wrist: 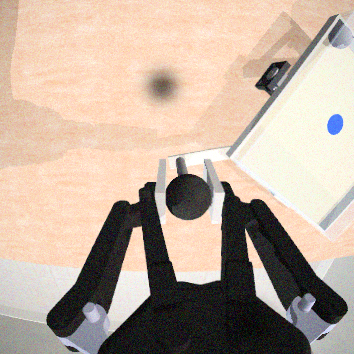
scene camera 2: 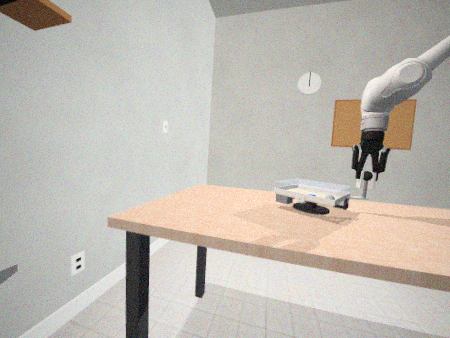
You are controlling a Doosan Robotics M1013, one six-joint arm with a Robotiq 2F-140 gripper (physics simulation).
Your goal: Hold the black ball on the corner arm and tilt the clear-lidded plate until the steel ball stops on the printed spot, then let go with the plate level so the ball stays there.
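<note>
My gripper (scene camera 2: 367, 182) (wrist: 184, 171) points down and is shut on the black ball (scene camera 2: 368, 175) (wrist: 189, 202), whose pale pads stand on either side of it. The ball tops a grey post on the corner arm (wrist: 216, 154), which joins the plate's near corner. The clear-lidded plate (scene camera 2: 295, 193) (wrist: 292, 145) has a cream floor; its exact tilt is hard to tell. The steel ball (wrist: 341, 34) lies in the plate's top corner in the wrist view, against the walls and apart from the blue printed spot (scene camera 2: 312, 195) (wrist: 335, 124). The plate's right part is cut off there.
The plate stands on a round black base (scene camera 2: 311, 208) on the wooden table (scene camera 2: 200, 220) (wrist: 90, 65). A small black block (wrist: 272, 77) sits at the plate's outer wall. A grey block (scene camera 2: 284, 198) hangs under its left end. The table's edge lies below the gripper in the wrist view.
</note>
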